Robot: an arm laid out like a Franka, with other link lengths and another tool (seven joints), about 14 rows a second.
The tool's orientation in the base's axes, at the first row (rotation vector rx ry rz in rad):
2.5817 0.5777 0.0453
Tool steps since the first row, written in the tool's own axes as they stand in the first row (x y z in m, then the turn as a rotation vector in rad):
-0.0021 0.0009 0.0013 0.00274 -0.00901 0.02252
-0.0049 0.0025 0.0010 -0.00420 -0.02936 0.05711
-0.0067 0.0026 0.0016 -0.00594 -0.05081 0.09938
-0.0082 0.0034 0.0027 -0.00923 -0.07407 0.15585
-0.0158 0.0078 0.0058 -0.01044 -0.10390 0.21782
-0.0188 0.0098 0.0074 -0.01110 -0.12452 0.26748
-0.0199 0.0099 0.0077 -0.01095 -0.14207 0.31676
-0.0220 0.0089 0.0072 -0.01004 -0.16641 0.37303
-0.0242 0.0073 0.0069 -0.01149 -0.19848 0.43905
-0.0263 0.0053 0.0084 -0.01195 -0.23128 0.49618
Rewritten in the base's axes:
-0.0014 -0.0022 -0.0006 0.00200 -0.00205 -0.02424
-0.0033 -0.0044 0.0007 -0.00762 -0.00462 -0.06373
-0.0049 -0.0055 0.0003 -0.01190 -0.00770 -0.11087
-0.0058 -0.0073 -0.0002 -0.01638 -0.01648 -0.17123
-0.0105 -0.0153 -0.0003 -0.02080 -0.02173 -0.23968
-0.0123 -0.0188 -0.0005 -0.02277 -0.02841 -0.29300
-0.0132 -0.0195 -0.0007 -0.02286 -0.03700 -0.34460
-0.0156 -0.0193 -0.0005 -0.02397 -0.04312 -0.40560
-0.0182 -0.0188 -0.0009 -0.02894 -0.04855 -0.47864
-0.0207 -0.0188 -0.0030 -0.03450 -0.04893 -0.54428

